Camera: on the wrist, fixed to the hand. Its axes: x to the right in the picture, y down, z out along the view.
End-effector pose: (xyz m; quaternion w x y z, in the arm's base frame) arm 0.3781 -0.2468 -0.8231 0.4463 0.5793 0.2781 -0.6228
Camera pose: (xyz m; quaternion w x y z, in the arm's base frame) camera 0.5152 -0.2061 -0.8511 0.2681 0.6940 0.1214 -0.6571
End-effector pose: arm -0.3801 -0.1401 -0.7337 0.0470 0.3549 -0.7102 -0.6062
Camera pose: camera -0.3917 -0.2409 -0.6291 0.0275 -0.3761 0.8409 0.3882
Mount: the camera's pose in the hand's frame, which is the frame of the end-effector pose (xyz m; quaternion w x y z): 0.0272 0.0974 -0.1049 0.9647 0.2615 0.0312 -0.0036
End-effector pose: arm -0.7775 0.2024 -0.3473 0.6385 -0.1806 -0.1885 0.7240
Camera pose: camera -0.8115 0.2228 -0.4875 0.6717 -0.0292 0.0268 0.7398
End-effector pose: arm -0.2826 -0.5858 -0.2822 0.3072 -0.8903 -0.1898 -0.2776
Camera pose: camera -0.2516 -0.7217 -0.2397 0.5341 -0.7692 -0.2493 -0.2470
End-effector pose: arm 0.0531 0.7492 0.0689 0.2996 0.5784 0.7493 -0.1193
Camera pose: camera 0.1077 0.8554 0.1524 0.1140 0.6374 0.7031 -0.2941
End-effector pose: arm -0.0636 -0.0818 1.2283 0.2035 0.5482 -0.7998 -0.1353
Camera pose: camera -0.1025 -0.0712 1.3683 0.0774 0.5892 -0.7987 0.0950
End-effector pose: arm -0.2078 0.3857 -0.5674 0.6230 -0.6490 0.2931 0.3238
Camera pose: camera -0.2615 0.2765 -0.6476 0.7627 -0.4743 0.3845 0.2132
